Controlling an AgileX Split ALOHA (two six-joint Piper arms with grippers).
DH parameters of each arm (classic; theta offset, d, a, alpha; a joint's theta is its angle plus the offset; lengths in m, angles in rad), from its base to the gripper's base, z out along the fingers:
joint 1: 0 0.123 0 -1.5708
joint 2: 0.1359 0 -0.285 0
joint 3: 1.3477 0 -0.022 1.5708
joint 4: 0 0.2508 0 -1.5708
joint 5: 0 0 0.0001 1.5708
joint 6: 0 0.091 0 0
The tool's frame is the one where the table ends.
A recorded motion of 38 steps. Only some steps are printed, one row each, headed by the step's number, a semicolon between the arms.
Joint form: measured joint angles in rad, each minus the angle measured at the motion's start. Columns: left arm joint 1, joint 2, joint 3, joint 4, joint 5, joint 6; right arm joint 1, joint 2, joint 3, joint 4, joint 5, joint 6.
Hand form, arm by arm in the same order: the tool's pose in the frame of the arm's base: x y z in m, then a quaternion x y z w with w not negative. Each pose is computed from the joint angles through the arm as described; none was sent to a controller.
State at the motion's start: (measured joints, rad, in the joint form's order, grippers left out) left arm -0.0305 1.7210 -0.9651 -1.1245 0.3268 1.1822; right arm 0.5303 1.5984 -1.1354 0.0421 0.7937 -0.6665
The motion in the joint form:
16: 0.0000 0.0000 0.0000 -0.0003 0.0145 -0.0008; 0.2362 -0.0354 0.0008 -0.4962 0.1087 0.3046
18: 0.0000 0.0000 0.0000 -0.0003 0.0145 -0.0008; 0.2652 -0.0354 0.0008 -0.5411 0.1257 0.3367
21: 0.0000 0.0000 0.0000 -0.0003 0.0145 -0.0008; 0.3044 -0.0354 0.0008 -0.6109 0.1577 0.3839
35: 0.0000 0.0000 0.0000 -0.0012 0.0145 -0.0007; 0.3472 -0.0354 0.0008 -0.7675 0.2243 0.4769
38: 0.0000 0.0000 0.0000 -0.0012 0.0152 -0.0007; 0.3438 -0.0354 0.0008 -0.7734 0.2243 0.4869
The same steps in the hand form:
16: 0.3489 -0.0382 0.1947 0.10673 0.91507 -0.13314 0.36542; 0.2463 0.1936 0.2631 -0.60605 0.75412 -0.16113 0.19504
18: 0.3489 -0.0382 0.1947 0.10673 0.91507 -0.13314 0.36542; 0.2423 0.1977 0.2641 -0.61016 0.74710 -0.17673 0.19576
21: 0.3489 -0.0382 0.1947 0.10673 0.91507 -0.13314 0.36542; 0.2370 0.2021 0.2659 -0.61377 0.73733 -0.20315 0.19586
35: 0.3490 -0.0382 0.1947 0.10639 0.91505 -0.13334 0.36549; 0.2349 0.2022 0.2719 -0.60490 0.72249 -0.26791 0.20083
38: 0.3489 -0.0383 0.1947 0.10652 0.91506 -0.13362 0.36533; 0.2359 0.2013 0.2722 -0.60055 0.72502 -0.26962 0.20246

